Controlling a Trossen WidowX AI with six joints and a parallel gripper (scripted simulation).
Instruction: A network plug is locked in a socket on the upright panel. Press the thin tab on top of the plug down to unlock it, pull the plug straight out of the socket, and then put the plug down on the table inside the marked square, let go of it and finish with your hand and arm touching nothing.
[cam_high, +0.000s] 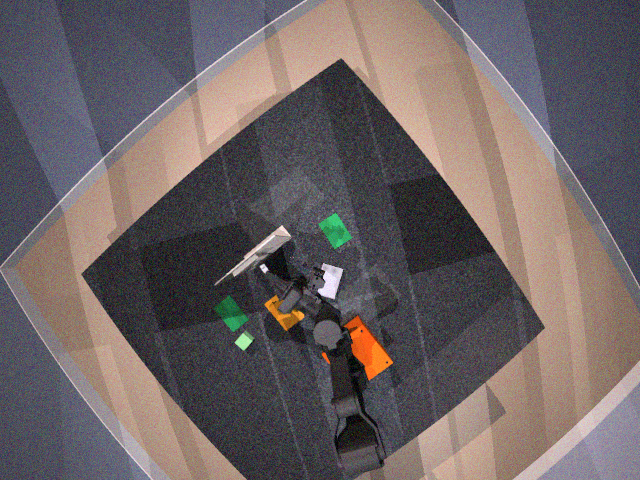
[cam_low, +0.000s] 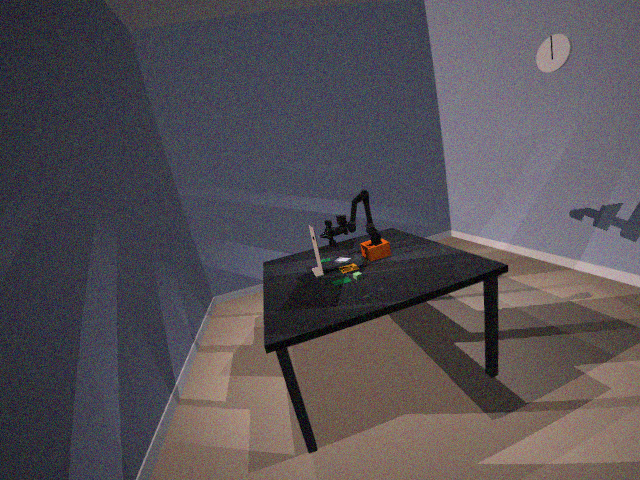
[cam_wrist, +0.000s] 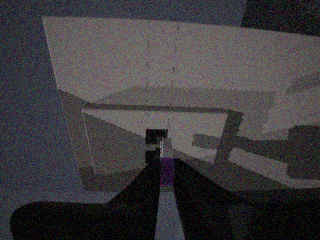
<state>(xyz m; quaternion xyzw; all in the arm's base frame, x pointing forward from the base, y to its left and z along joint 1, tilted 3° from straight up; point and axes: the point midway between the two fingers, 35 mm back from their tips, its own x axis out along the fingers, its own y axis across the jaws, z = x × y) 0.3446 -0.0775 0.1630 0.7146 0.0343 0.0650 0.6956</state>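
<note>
My gripper tip is now 250 mm above the orange marked square, 120 mm past it and 90 mm to the right of it. Also, from my gripper tip: light green cube 290 mm to the left, 230 mm below, 100 mm behind; then network plug 10 mm ahead; then upright panel 100 mm below, 50 mm ahead.
</note>
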